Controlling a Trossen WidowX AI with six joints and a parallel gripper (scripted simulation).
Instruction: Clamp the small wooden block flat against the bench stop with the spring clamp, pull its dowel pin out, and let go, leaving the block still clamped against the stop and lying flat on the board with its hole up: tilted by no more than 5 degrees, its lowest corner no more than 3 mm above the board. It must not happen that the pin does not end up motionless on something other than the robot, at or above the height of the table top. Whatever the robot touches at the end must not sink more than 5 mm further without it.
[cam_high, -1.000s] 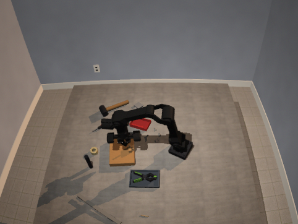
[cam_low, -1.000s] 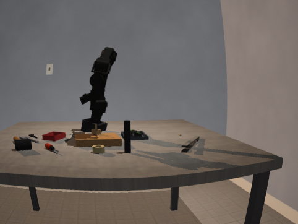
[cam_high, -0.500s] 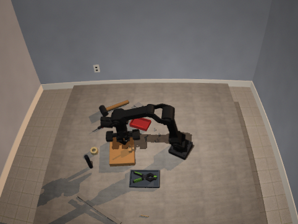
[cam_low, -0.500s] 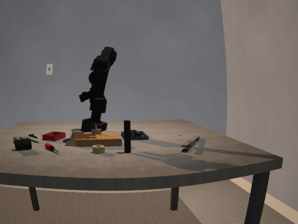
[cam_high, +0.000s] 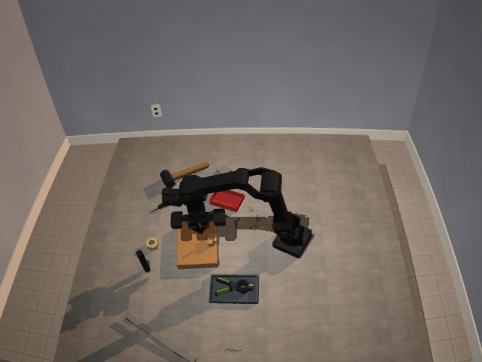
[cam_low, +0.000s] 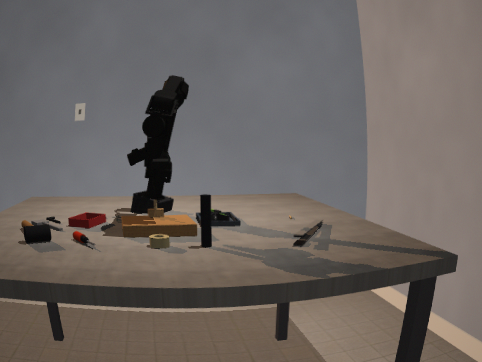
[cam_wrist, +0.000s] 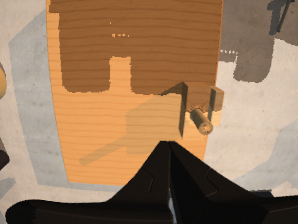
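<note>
My gripper is now 8 cm above the dowel pin, 3 cm past it and 1 cm to the left of it. The rest, counted from my hand: wooden board: 12 cm below, 3 cm ahead; bench stop: 9 cm below, 4 cm behind, 2 cm to the right; small wooden block: 9 cm below, 3 cm behind, 1 cm to the right.
</note>
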